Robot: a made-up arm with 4 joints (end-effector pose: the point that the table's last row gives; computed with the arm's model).
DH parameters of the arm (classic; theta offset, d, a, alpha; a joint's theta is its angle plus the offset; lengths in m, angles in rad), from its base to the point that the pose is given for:
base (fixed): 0 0 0 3.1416
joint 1: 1.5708 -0.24 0 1.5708
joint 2: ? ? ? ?
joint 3: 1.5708 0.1 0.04 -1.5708
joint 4: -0.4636 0 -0.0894 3.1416
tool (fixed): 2.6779 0.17 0 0
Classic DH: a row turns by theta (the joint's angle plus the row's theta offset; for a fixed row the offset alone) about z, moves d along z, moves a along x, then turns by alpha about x.
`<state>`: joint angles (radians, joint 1 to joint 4).
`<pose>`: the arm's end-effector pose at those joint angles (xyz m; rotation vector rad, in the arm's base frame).
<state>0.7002 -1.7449 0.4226 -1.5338</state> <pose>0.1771 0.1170 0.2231 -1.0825 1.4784 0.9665</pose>
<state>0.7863 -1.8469 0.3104 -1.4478</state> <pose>0.2108 0.0952 0.1950 -1.0276 1.5979 0.7423</pose>
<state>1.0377 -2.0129 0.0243 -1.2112</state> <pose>0.2722 -0.0096 0.1436 -0.8840 1.8111 0.1349</pose>
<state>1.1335 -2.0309 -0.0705 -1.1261</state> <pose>0.2814 -0.0565 0.1374 -0.8264 1.8547 -0.0763</pose>
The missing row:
joint 2: -1.5708 0.2 0.08 -1.5708
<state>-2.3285 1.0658 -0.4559 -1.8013</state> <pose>0.0572 0.3123 0.3459 -1.0333 -0.7667 -1.6556</pose>
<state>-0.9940 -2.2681 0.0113 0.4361</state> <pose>-0.0786 0.3463 0.1539 -1.7226 -1.5039 0.3063</pose>
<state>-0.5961 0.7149 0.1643 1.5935</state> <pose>0.3087 -0.1516 0.3083 0.4882 0.5880 -1.0097</pose>
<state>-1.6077 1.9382 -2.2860 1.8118</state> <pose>-0.0949 0.3384 0.0711 -1.4724 0.7061 1.9076</pose>
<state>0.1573 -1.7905 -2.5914 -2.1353</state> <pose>0.3847 -0.0531 0.2934 1.0189 0.9746 -0.5984</pose>
